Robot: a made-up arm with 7 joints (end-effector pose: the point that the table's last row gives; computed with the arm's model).
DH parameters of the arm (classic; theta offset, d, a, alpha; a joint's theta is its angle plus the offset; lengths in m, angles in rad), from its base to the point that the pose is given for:
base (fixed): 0 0.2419 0.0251 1.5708
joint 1: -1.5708 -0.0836 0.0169 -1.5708
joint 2: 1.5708 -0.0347 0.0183 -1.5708
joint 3: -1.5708 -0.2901 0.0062 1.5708
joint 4: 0 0.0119 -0.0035 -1.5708
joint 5: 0 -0.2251 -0.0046 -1.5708
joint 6: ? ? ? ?
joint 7: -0.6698 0 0.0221 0
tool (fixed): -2.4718 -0.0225 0 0
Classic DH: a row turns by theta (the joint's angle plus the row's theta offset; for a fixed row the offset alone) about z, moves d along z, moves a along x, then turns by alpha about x.
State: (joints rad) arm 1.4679 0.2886 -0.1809 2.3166 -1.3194 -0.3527 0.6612
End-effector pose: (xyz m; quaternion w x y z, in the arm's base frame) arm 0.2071 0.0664 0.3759 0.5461 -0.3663 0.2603 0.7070
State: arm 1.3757 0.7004 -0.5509 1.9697 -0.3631 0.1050 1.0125
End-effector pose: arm 0.3063 0.0956 0.3348 0.2859 0.2223 0.5529 0.7504
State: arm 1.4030 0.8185 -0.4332 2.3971 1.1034 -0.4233 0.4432
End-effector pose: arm 0.1540 0.1259 0.3254 0.7081 0.5775 0.3657 0.1768
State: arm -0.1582 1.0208 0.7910 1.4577 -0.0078 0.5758 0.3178
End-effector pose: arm 0.1886 0.4562 0.1887 0.2134 0.3102 -0.8693 -0.3201
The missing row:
joint 6: 1.5708 -0.023 0.0052 -1.5708
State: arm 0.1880 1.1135 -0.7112 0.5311 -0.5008 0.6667 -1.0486
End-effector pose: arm 0.1363 0.4905 -0.0521 0.1870 0.2868 -0.1788 -0.9224
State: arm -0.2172 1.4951 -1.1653 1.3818 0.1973 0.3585 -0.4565
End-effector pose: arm 0.0207 0.3947 -0.0210 0.4788 -0.1509 -0.5214 -0.6901
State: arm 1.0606 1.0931 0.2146 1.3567 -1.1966 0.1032 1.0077
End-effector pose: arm 0.2663 0.4278 0.3541 0.2522 0.3005 -0.6489 -0.6519
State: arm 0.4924 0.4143 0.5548 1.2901 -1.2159 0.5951 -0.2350
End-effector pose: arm 0.3294 0.3544 0.0654 0.2076 0.5885 -0.6035 -0.4964
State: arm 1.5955 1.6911 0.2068 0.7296 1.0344 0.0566 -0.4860
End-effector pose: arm -0.0716 0.5379 0.3731 0.5629 -0.6042 0.4904 -0.2787
